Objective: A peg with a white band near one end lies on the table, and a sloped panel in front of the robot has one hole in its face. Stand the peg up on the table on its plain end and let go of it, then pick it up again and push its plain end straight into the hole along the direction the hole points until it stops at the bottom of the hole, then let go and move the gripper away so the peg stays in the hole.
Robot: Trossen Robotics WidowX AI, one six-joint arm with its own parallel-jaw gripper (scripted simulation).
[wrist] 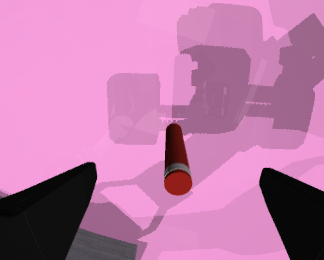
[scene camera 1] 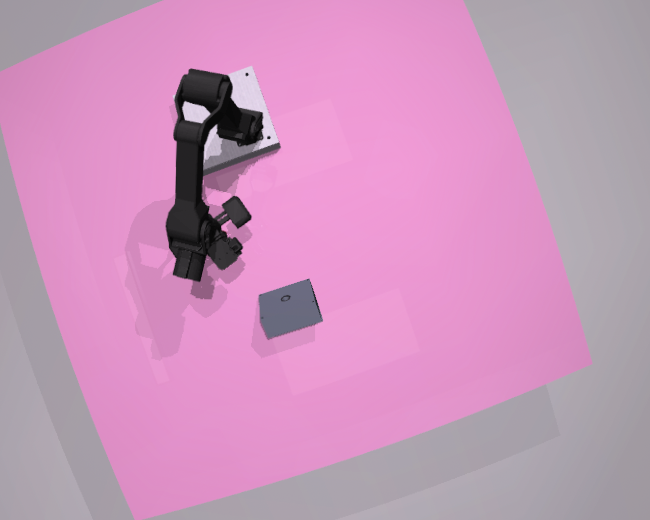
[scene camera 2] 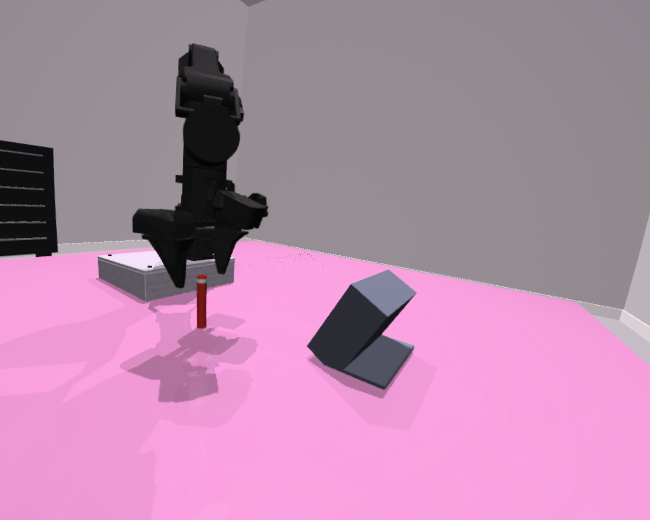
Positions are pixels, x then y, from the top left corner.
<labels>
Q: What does the gripper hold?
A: Nothing.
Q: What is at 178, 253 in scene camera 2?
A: The gripper.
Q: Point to a red peg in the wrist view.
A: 177, 177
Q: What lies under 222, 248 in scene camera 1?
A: The gripper.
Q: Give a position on a sloped panel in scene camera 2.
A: At 368, 306
</labels>
